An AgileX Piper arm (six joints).
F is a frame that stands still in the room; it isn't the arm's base.
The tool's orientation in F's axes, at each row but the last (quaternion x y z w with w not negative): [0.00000 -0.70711 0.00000 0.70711]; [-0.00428 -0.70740 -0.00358 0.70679]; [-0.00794 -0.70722 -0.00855 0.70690]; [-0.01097 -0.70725 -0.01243 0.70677]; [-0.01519 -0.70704 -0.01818 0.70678]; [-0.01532 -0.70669 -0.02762 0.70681]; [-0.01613 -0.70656 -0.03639 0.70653]
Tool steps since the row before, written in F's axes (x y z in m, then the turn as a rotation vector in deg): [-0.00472 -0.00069 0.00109 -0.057 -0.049 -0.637]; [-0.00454 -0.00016 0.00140 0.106 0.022 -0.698]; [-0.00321 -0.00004 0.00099 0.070 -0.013 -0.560]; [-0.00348 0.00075 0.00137 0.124 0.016 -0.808]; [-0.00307 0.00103 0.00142 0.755 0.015 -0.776]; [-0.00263 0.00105 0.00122 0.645 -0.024 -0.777]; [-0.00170 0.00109 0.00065 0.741 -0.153 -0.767]
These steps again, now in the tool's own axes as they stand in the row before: [0.00109 -0.00069 0.00472 -0.637 -0.049 0.057]; [0.00140 -0.00021 0.00454 -0.698 0.024 -0.105]; [0.00099 -0.00011 0.00321 -0.560 -0.012 -0.070]; [0.00137 0.00064 0.00350 -0.808 0.018 -0.123]; [0.00142 0.00089 0.00311 -0.776 0.047 -0.753]; [0.00120 0.00091 0.00269 -0.777 0.002 -0.646]; [0.00062 0.00098 0.00178 -0.763 -0.119 -0.751]
